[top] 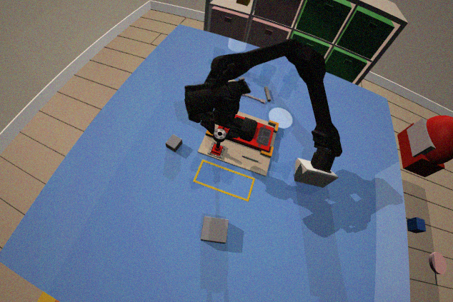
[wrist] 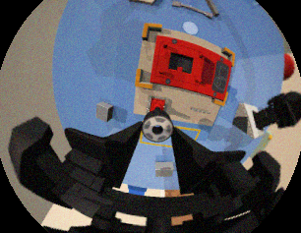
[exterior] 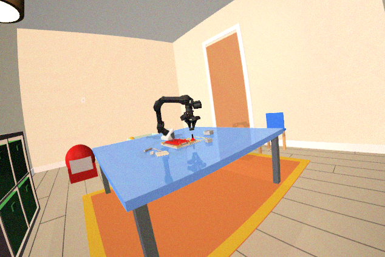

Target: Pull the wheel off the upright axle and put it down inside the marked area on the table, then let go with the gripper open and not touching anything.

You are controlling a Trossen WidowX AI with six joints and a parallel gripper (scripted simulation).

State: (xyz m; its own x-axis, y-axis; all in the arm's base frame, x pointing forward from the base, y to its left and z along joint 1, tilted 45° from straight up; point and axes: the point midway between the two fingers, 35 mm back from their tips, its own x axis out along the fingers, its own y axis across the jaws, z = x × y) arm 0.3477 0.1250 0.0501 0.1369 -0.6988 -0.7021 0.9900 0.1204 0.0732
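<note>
Now: gripper tip 70 mm above the upright axle. From my gripper tip the other things lie so: grey wheel (right at my gripper tip).
</note>
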